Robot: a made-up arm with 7 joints. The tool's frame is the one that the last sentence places.
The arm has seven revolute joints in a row. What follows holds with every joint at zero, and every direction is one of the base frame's. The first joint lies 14 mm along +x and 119.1 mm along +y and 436.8 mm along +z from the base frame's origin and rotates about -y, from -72.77 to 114.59 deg. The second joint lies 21.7 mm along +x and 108.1 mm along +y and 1 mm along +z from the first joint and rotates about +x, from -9.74 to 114.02 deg. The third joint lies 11.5 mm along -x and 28.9 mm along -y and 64.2 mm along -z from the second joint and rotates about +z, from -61.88 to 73.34 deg. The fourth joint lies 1.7 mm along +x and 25.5 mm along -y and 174 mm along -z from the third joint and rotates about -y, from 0 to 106 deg. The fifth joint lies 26.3 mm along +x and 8.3 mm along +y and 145.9 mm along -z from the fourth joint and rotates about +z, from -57.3 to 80.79 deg. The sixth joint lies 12.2 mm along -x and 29.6 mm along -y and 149.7 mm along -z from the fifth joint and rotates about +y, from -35.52 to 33.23 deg. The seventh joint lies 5.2 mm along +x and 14.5 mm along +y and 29.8 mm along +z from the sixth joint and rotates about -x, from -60.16 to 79.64 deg. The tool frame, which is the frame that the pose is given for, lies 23.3 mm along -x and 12.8 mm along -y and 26.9 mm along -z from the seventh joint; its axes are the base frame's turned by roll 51.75, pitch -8.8 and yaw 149.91 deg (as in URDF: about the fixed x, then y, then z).
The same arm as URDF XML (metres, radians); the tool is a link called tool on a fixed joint. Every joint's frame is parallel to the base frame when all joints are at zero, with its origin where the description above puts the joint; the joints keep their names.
<robot name="arm">
  <link name="base_link"/>
  <link name="link1"/>
  <link name="link2"/>
  <link name="link3"/>
  <link name="link4"/>
  <link name="link5"/>
  <link name="link6"/>
  <link name="link7"/>
  <link name="tool"/>
  <joint name="joint 1" type="revolute">
    <parent link="base_link"/>
    <child link="link1"/>
    <origin xyz="0.0140 0.1191 0.4368" rpy="0.0000 0.0000 0.0000"/>
    <axis xyz="0 -1 0"/>
    <limit lower="-1.2701" upper="2.0000"/>
  </joint>
  <joint name="joint 2" type="revolute">
    <parent link="link1"/>
    <child link="link2"/>
    <origin xyz="0.0217 0.1081 0.0010" rpy="0.0000 0.0000 0.0000"/>
    <axis xyz="1 0 0"/>
    <limit lower="-0.1700" upper="1.9900"/>
  </joint>
  <joint name="joint 3" type="revolute">
    <parent link="link2"/>
    <child link="link3"/>
    <origin xyz="-0.0115 -0.0289 -0.0642" rpy="0.0000 0.0000 0.0000"/>
    <axis xyz="0 0 1"/>
    <limit lower="-1.0800" upper="1.2800"/>
  </joint>
  <joint name="joint 4" type="revolute">
    <parent link="link3"/>
    <child link="link4"/>
    <origin xyz="0.0017 -0.0255 -0.1740" rpy="0.0000 0.0000 0.0000"/>
    <axis xyz="0 -1 0"/>
    <limit lower="0.0000" upper="1.8500"/>
  </joint>
  <joint name="joint 5" type="revolute">
    <parent link="link4"/>
    <child link="link5"/>
    <origin xyz="0.0263 0.0083 -0.1459" rpy="0.0000 0.0000 0.0000"/>
    <axis xyz="0 0 1"/>
    <limit lower="-1.0001" upper="1.4101"/>
  </joint>
  <joint name="joint 6" type="revolute">
    <parent link="link5"/>
    <child link="link6"/>
    <origin xyz="-0.0122 -0.0296 -0.1497" rpy="0.0000 0.0000 0.0000"/>
    <axis xyz="0 1 0"/>
    <limit lower="-0.6199" upper="0.5800"/>
  </joint>
  <joint name="joint 7" type="revolute">
    <parent link="link6"/>
    <child link="link7"/>
    <origin xyz="0.0052 0.0145 0.0298" rpy="0.0000 0.0000 0.0000"/>
    <axis xyz="-1 0 0"/>
    <limit lower="-1.0500" upper="1.3900"/>
  </joint>
  <joint name="tool_fixed" type="fixed">
    <parent link="link7"/>
    <child link="tool"/>
    <origin xyz="-0.0233 -0.0128 -0.0269" rpy="0.9032 -0.1536 2.6164"/>
  </joint>
</robot>

